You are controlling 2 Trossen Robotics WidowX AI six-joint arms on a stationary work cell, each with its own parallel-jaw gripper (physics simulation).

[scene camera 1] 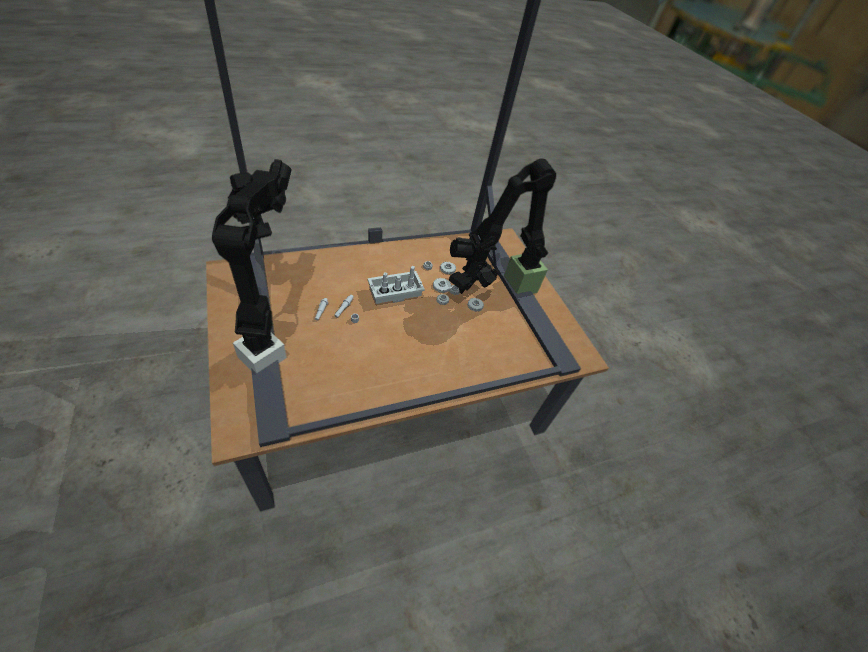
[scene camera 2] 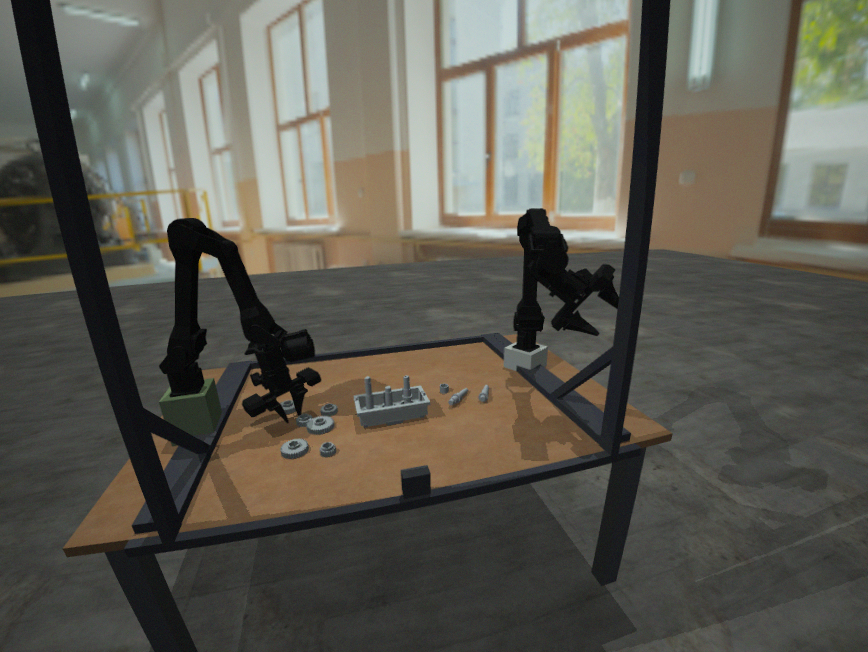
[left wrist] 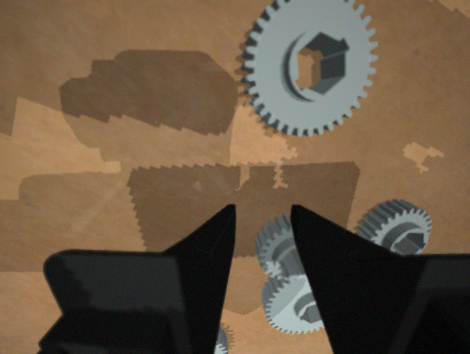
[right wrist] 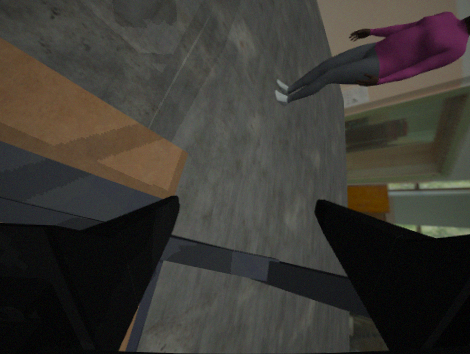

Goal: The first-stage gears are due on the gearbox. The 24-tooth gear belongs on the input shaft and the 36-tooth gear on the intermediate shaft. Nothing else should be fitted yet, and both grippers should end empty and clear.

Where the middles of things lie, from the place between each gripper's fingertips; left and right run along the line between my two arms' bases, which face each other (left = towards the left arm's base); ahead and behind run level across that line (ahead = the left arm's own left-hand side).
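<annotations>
I see the black block [scene camera 2: 416, 481] 200 mm to the right of my left hand, 370 mm behind it and 20 mm above it. The grey gearbox [scene camera 2: 419, 406] is 80 mm behind my left hand, 20 mm above it and 240 mm to the right of it.
From my right hand, the grey gearbox is 25 cm ahead, 44 cm to the left and 23 cm below. The black block is 4 cm behind my right hand, 22 cm below it and 48 cm to the left of it.
</annotations>
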